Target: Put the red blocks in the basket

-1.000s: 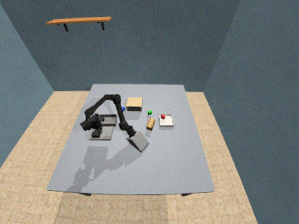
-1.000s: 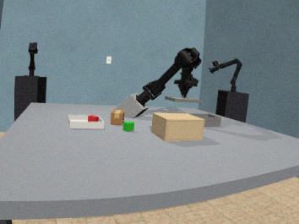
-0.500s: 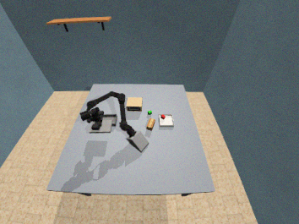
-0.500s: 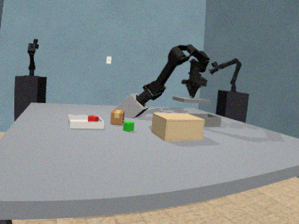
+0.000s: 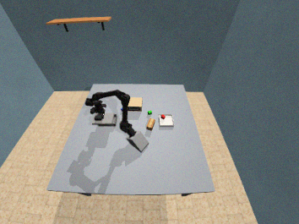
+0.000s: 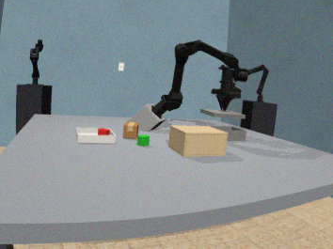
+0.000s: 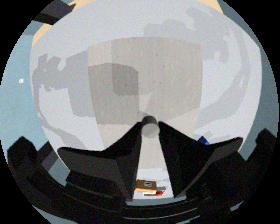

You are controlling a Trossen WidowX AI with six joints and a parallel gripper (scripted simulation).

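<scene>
Now: hand 440 mm to the left of the small brown box, 130 mm short of it and 130 mm above it. The rest, counted from my hand: blue block: 240 mm ahead, 150 mm below, 90 mm to the right; then grey lid: 40 mm below; then drawer unit: 340 mm ahead, 190 mm to the right, 130 mm below.
</scene>
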